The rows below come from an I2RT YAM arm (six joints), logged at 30 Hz.
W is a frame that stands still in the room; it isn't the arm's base.
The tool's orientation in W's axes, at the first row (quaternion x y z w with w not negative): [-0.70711 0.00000 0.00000 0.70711]
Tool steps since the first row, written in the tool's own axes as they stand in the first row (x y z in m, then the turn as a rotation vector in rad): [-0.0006 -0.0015 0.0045 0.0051 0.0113 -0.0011]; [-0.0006 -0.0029 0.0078 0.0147 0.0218 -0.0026]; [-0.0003 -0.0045 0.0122 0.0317 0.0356 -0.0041]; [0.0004 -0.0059 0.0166 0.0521 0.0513 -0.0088]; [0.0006 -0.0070 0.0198 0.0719 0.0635 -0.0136]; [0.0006 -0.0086 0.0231 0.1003 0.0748 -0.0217]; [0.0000 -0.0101 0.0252 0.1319 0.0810 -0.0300]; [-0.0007 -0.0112 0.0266 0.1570 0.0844 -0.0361]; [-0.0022 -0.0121 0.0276 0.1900 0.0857 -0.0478]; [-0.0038 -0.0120 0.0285 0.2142 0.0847 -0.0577]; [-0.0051 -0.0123 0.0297 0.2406 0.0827 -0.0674]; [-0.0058 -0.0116 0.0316 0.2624 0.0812 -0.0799]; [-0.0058 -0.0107 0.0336 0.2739 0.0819 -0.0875]
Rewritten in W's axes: [-0.0006 0.0045 0.0015 0.0051 -0.0011 -0.0113]; [-0.0006 0.0078 0.0029 0.0147 -0.0026 -0.0218]; [-0.0003 0.0122 0.0045 0.0317 -0.0041 -0.0356]; [0.0004 0.0166 0.0059 0.0521 -0.0088 -0.0513]; [0.0006 0.0198 0.0070 0.0719 -0.0136 -0.0635]; [0.0006 0.0231 0.0086 0.1003 -0.0217 -0.0748]; [0.0000 0.0252 0.0101 0.1319 -0.0300 -0.0810]; [-0.0007 0.0266 0.0112 0.1570 -0.0361 -0.0844]; [-0.0022 0.0276 0.0121 0.1900 -0.0478 -0.0857]; [-0.0038 0.0285 0.0120 0.2142 -0.0577 -0.0847]; [-0.0051 0.0297 0.0123 0.2406 -0.0674 -0.0827]; [-0.0058 0.0316 0.0116 0.2624 -0.0799 -0.0812]; [-0.0058 0.0336 0.0107 0.2739 -0.0875 -0.0819]
